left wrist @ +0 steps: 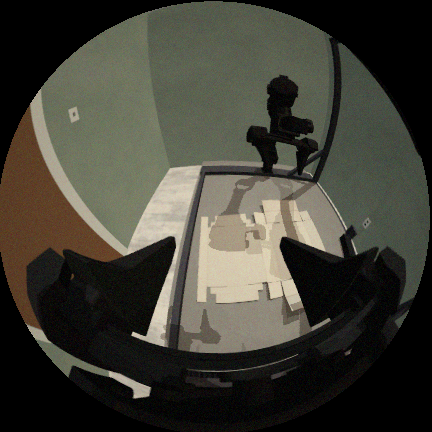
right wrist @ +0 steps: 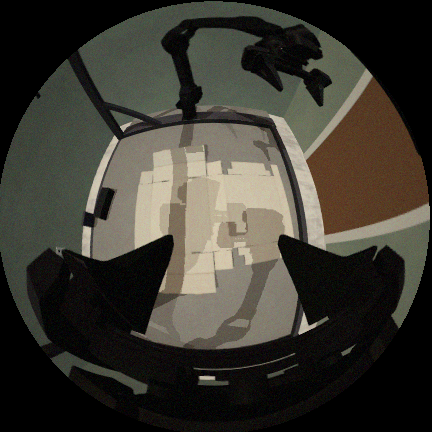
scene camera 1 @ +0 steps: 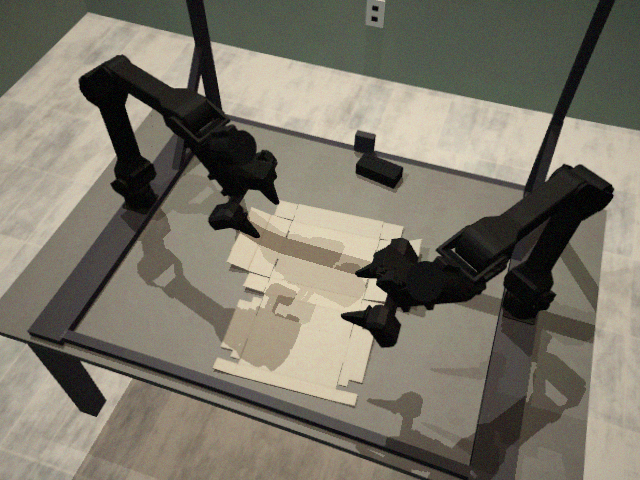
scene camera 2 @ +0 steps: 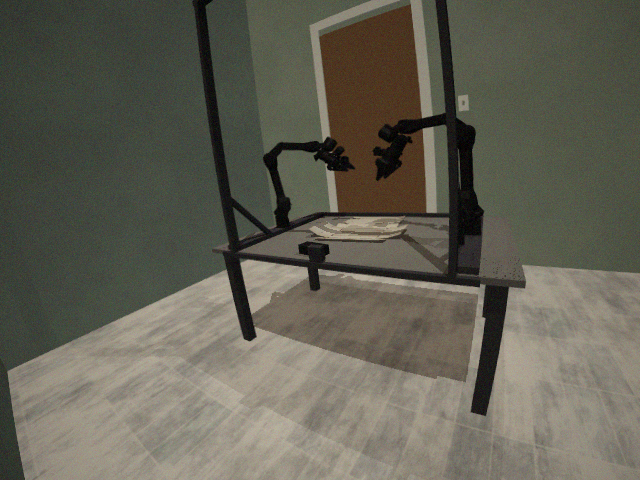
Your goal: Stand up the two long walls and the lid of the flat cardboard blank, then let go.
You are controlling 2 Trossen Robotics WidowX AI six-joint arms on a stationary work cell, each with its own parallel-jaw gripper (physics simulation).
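Frame: origin at the left arm's base, x right, y up, z back, level; metres.
Seen in the pictures: left gripper, fingertip midpoint: (left wrist: 229,242) (right wrist: 302,97) (scene camera 1: 349,294) (scene camera 2: 351,169); right gripper, fingertip midpoint: (left wrist: 284,172) (right wrist: 227,240) (scene camera 1: 268,220) (scene camera 2: 380,179); left arm's base, link origin: (right wrist: 189,115) (scene camera 1: 520,308) (scene camera 2: 283,226); right arm's base, link origin: (scene camera 1: 140,201) (scene camera 2: 472,233).
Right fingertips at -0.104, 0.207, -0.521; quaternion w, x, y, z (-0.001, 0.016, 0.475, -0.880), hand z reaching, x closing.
Pixels of each thing's middle, then the offset from my right fingertips to it, as dx, dy, dz. "spot": a spot on its surface instead.
- cream cardboard blank, surface spot: (scene camera 1: 310,279) (scene camera 2: 366,229) spot: +0.037, -0.224, +0.071
- lid panel, surface spot: (scene camera 1: 320,351) (left wrist: 230,268) spot: -0.127, -0.220, +0.153
- end flap, surface spot: (scene camera 1: 250,255) spot: +0.048, -0.215, -0.081
- black box, body centre: (scene camera 1: 379,170) (scene camera 2: 313,249) (right wrist: 102,203) (left wrist: 347,246) +0.401, -0.208, +0.125
- small dark block, body centre: (scene camera 1: 364,142) (scene camera 2: 316,253) (right wrist: 87,219) (left wrist: 351,231) +0.472, -0.195, +0.064
The cream cardboard blank (scene camera 1: 310,279) (scene camera 2: 367,227) (left wrist: 272,257) (right wrist: 200,200) lies spread on the table. The lid panel (scene camera 1: 320,351) (left wrist: 230,270), with its narrow edge strip (scene camera 1: 284,382), lies flat at the near side in scene camera 1. The long walls look flat or nearly flat; their exact tilt is unclear. An end flap (scene camera 1: 250,255) at the picture's left is slightly raised. My left gripper (scene camera 1: 349,293) (scene camera 2: 353,166) (left wrist: 229,242) is open above the blank's right side in scene camera 1. My right gripper (scene camera 1: 268,219) (right wrist: 227,240) is open above its far left corner, apart from the cardboard.
A black box (scene camera 1: 378,173) (right wrist: 104,203) lies near the table's far edge in scene camera 1, beside a small dark block (scene camera 1: 364,140) (right wrist: 89,219). Dark frame posts (scene camera 1: 204,51) (scene camera 2: 214,129) rise at the table's corners. Arm shadows cross the blank and the table.
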